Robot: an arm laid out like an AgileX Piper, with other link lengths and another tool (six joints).
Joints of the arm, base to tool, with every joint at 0 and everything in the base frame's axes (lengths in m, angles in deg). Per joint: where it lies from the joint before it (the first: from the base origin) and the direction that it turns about. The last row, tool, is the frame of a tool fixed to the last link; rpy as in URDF.
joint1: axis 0 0 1 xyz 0.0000 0.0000 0.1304
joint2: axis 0 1 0 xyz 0.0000 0.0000 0.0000
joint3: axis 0 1 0 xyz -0.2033 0.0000 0.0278
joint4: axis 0.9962 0 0.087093 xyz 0.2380 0.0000 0.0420
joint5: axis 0 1 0 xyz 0.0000 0.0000 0.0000
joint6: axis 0.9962 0 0.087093 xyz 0.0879 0.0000 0.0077
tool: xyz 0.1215 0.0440 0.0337 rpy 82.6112 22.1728 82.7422
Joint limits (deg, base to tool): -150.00..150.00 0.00..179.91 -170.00..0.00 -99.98..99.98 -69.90..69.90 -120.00..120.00
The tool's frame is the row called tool.
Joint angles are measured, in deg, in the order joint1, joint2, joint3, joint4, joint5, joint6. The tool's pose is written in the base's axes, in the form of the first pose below.
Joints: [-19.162 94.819 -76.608 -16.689 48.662 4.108]
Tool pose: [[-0.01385 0.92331 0.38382 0.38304], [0.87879 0.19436 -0.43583 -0.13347], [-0.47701 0.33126 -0.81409 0.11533], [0 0 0 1]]
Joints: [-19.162 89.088 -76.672 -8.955 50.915 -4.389]
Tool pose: [[-0.07147 0.88243 0.46498 0.37862], [0.89376 0.26361 -0.36290 -0.10896], [-0.44281 0.38965 -0.80752 0.14842], [0 0 0 1]]
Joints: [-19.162 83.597 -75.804 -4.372 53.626 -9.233]
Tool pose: [[-0.10821 0.85140 0.51324 0.36721], [0.89858 0.30460 -0.31585 -0.09091], [-0.42525 0.42701 -0.79801 0.17361], [0 0 0 1]]
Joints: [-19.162 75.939 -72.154 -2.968 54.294 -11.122]
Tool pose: [[-0.10727 0.81842 0.56452 0.34966], [0.88998 0.33216 -0.31244 -0.08017], [-0.44321 0.46889 -0.76401 0.19711], [0 0 0 1]]
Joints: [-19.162 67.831 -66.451 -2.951 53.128 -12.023]
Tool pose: [[-0.09374 0.78705 0.60972 0.33037], [0.87519 0.35709 -0.32638 -0.07306], [-0.47460 0.50303 -0.72230 0.21044], [0 0 0 1]]
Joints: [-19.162 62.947 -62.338 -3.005 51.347 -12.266]
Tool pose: [[-0.07818 0.76441 0.63997 0.32030], [0.86597 0.37013 -0.33631 -0.06942], [-0.49395 0.52790 -0.69089 0.21515], [0 0 0 1]]
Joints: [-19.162 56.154 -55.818 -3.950 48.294 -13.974]
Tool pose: [[-0.07651 0.73345 0.67542 0.30522], [0.83609 0.41626 -0.35732 -0.06609], [-0.54323 0.53738 -0.64508 0.21441], [0 0 0 1]]
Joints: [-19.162 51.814 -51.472 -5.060 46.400 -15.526]
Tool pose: [[-0.08303 0.71617 0.69297 0.29498], [0.80778 0.45560 -0.37406 -0.06499], [-0.58361 0.52870 -0.61634 0.21072], [0 0 0 1]]
